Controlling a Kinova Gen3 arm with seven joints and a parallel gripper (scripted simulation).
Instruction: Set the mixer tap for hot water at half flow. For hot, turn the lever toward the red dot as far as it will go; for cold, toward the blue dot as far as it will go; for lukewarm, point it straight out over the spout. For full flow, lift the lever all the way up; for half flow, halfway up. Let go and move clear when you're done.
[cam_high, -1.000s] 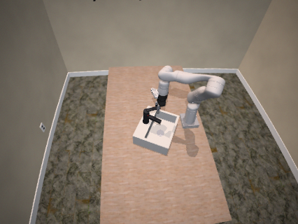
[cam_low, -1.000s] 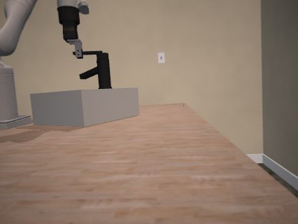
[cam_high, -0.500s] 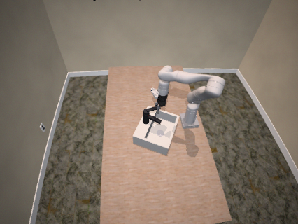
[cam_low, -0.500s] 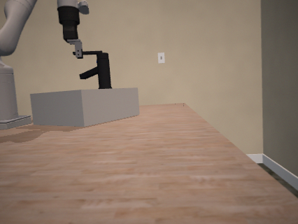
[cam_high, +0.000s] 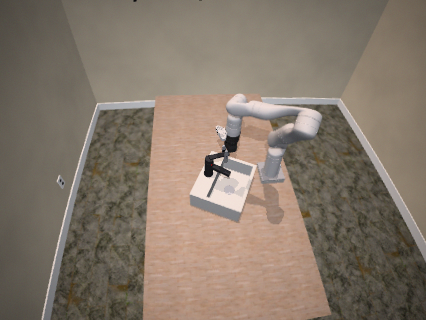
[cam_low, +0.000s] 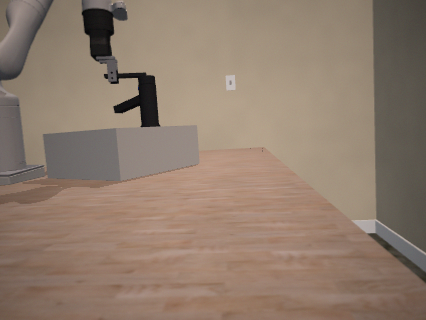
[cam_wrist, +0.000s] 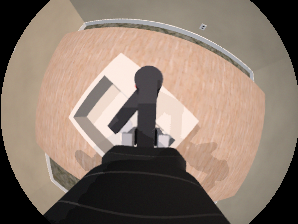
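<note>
My gripper is now 3 cm short of the lever and 1 cm to the right of it. Round my hand: white sink block: 2 cm behind, 7 cm to the left, 23 cm below; black mixer tap: 6 cm ahead, 2 cm to the left, 4 cm below.
</note>
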